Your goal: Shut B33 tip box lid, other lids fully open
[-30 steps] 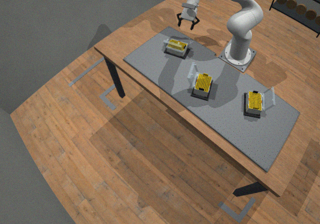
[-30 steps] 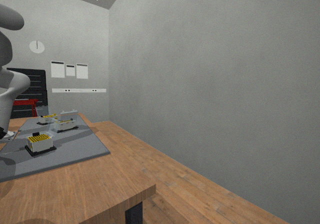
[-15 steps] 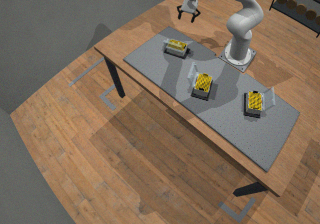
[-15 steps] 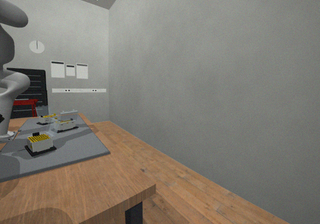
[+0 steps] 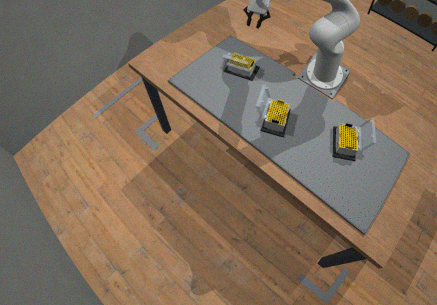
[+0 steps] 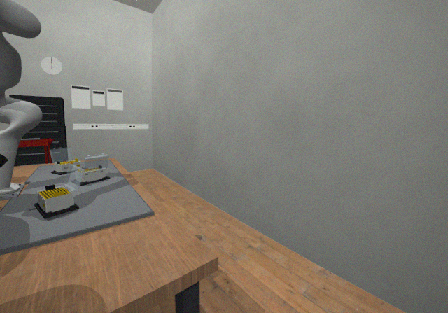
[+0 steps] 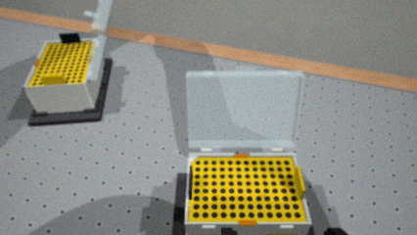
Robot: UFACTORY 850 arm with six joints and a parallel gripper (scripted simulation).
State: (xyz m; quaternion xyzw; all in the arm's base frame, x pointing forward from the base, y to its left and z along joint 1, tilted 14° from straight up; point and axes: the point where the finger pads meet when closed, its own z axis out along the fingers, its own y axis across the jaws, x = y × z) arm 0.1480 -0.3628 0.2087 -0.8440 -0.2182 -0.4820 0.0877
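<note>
Now: the tip box lid 180 mm ahead of my hand, 100 mm below it and 90 mm to the left of it.
</note>
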